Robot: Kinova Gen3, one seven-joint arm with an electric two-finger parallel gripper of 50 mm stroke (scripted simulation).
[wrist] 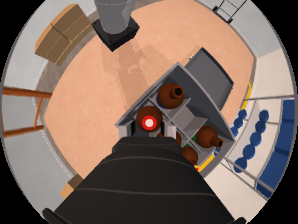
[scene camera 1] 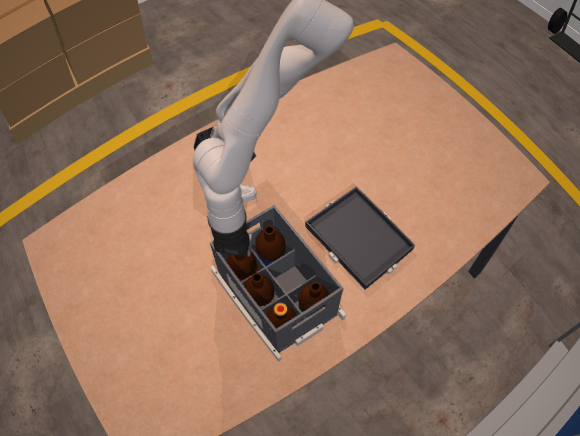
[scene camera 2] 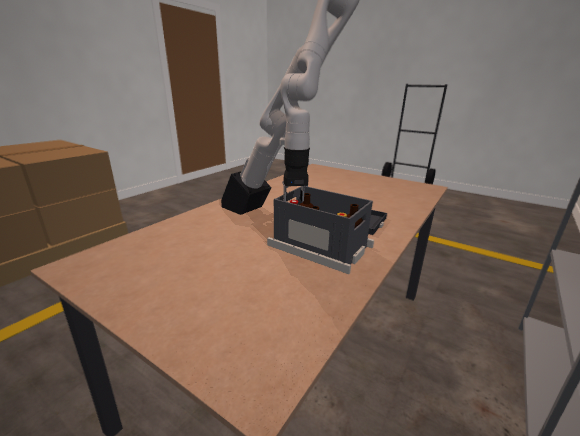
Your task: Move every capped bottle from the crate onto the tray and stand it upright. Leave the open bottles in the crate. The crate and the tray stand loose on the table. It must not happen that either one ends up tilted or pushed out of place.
Path:
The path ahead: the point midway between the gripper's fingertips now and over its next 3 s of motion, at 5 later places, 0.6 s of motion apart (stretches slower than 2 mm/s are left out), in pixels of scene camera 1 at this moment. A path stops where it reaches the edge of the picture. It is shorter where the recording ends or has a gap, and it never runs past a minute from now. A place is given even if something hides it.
My gripper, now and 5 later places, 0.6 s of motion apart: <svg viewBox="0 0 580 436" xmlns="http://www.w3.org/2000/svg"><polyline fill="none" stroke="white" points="237,250 237,254 238,256 239,249 236,239 234,228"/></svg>

